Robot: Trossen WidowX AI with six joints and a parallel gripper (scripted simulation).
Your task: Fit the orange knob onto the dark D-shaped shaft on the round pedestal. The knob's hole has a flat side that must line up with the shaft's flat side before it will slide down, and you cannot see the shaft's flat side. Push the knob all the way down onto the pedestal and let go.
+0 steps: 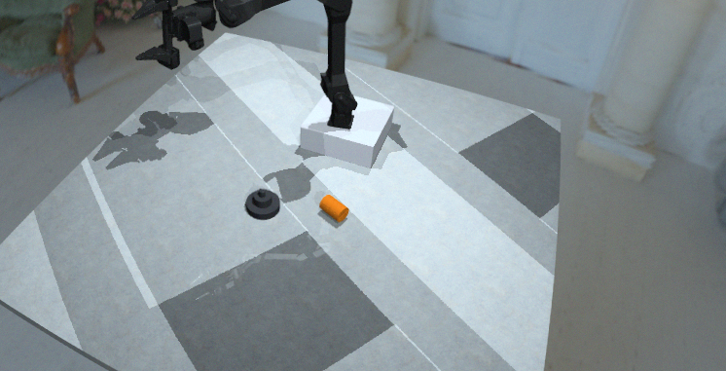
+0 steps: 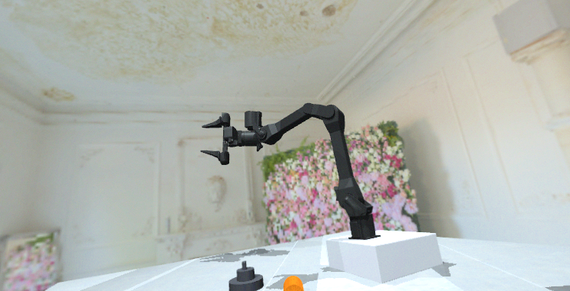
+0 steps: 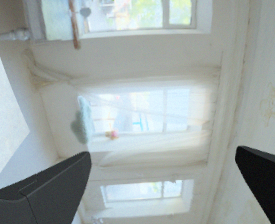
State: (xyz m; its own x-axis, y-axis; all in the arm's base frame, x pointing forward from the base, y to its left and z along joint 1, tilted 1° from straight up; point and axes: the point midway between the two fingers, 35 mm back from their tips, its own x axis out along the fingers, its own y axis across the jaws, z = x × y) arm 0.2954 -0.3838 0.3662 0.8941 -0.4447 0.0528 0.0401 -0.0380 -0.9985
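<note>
The orange knob is 440 mm to the left of my gripper tip, 430 mm below it and 40 mm behind it. Also, from my gripper tip: pedestal 420 mm below, 260 mm to the left, 20 mm behind.
</note>
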